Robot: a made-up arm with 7 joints. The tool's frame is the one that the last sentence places. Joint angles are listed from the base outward.
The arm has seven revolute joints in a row. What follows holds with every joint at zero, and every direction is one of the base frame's.
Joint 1 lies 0.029 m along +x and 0.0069 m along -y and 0.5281 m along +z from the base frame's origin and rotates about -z.
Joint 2 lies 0.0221 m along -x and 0.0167 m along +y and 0.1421 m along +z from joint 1 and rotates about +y.
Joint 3 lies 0.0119 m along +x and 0.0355 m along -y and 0.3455 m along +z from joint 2 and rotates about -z.
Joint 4 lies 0.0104 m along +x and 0.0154 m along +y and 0.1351 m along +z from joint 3 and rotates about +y.
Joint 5 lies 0.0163 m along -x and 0.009 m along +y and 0.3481 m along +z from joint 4 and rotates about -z.
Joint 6 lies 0.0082 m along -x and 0.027 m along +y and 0.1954 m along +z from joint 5 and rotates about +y.
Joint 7 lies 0.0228 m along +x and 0.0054 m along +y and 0.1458 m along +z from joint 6 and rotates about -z.
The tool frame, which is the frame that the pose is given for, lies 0.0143 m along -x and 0.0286 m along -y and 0.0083 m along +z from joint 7; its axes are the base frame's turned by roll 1.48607, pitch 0.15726 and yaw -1.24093 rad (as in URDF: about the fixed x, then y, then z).
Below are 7 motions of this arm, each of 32 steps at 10 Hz.
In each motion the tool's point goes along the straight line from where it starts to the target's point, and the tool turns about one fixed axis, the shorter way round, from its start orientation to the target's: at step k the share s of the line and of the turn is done. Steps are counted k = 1, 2, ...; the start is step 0. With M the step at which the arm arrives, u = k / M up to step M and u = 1 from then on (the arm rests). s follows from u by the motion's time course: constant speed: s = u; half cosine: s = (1 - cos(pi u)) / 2; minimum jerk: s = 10 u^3 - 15 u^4 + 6 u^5.
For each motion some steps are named. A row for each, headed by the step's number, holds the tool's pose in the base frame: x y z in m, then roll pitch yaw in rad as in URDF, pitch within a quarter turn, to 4 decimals.
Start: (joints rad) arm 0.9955 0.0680 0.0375 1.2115 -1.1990 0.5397 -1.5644
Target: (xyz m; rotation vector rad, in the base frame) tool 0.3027 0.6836 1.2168 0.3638 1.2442 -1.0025
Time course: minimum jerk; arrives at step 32
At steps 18, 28, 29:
18: 0.3668 0.2251 1.2587 2.8250 1.2864 1.6069
28: 0.3054 0.6644 1.2186 -0.6912 1.1557 -1.6193
29: 0.3039 0.6751 1.2176 -0.6911 1.1390 -1.6119

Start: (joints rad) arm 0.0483 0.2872 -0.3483 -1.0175 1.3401 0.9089 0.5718
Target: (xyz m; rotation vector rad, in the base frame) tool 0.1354 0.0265 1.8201 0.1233 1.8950 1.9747
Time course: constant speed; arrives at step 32
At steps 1, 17, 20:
1: -0.1917 -0.2588 1.6097 0.4839 0.6266 -2.9907
17: -0.0229 -0.1115 1.7183 0.9970 0.3505 3.0773
20: 0.0088 -0.0839 1.7386 1.0940 0.3115 3.0241

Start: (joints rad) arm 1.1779 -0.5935 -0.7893 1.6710 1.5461 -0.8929 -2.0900
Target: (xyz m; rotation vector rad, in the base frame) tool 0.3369 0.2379 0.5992 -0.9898 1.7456 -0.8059
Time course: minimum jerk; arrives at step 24
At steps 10, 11, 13, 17, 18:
10: 0.4943 0.1576 1.0111 -0.8166 0.4528 -1.4565
11: 0.4761 0.1669 0.9634 -0.9474 0.4685 -1.4983
13: 0.4386 0.1860 0.8654 -1.2207 0.4845 -1.5904
17: 0.3736 0.2192 0.6952 -1.6946 0.4586 -1.7496
18: 0.3618 0.2252 0.6645 -1.7783 0.4470 -1.7757

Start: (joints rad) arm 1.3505 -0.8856 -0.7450 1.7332 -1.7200 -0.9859 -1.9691
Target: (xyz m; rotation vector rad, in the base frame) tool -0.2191 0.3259 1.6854 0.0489 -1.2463 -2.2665
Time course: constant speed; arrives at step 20
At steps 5, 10, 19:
5: 0.2495 0.1183 1.4457 1.7953 -0.8262 1.4294
10: 0.0933 0.1875 1.5256 1.2825 -0.8267 2.3550
19: -0.1879 0.3121 1.6694 0.9364 -0.2942 -2.7342

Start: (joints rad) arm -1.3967 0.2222 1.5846 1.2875 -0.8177 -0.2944 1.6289
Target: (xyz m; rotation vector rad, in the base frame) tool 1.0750 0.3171 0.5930 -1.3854 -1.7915 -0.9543
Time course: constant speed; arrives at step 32
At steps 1, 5, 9, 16, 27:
1: 0.7245 0.0474 1.3827 0.6243 -0.4917 -2.3854
5: 0.7698 0.0822 1.2808 0.7255 -0.6596 -2.4384
9: 0.8150 0.1170 1.1789 0.8559 -0.8214 -2.5244
16: 0.8941 0.1779 1.0006 1.2329 -1.0696 -2.8295
27: 1.0185 0.2736 0.7204 2.4468 -1.1509 2.3466

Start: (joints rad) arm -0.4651 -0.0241 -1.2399 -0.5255 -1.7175 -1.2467 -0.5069
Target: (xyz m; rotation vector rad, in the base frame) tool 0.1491 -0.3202 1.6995 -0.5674 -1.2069 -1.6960
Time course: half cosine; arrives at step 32
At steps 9, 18, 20, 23, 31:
9: 0.1624 -0.3158 1.6885 1.6011 -1.0347 3.1066
18: 0.1557 -0.3180 1.6941 1.1781 -1.0108 -2.7295
20: 0.1541 -0.3185 1.6953 1.0920 -0.9924 -2.6380
23: 0.1521 -0.3192 1.6970 0.9858 -0.9616 -2.5244
31: 0.1491 -0.3202 1.6995 0.8533 -0.9068 -2.3810

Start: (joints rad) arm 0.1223 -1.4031 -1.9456 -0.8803 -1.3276 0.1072 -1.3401
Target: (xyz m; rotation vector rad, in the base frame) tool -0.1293 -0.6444 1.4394 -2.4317 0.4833 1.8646
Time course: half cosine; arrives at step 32
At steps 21, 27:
21: -0.3404 -0.5896 1.3105 2.5428 1.3297 -0.9810
27: -0.1765 -0.6322 1.4106 2.6159 1.2660 -0.8070

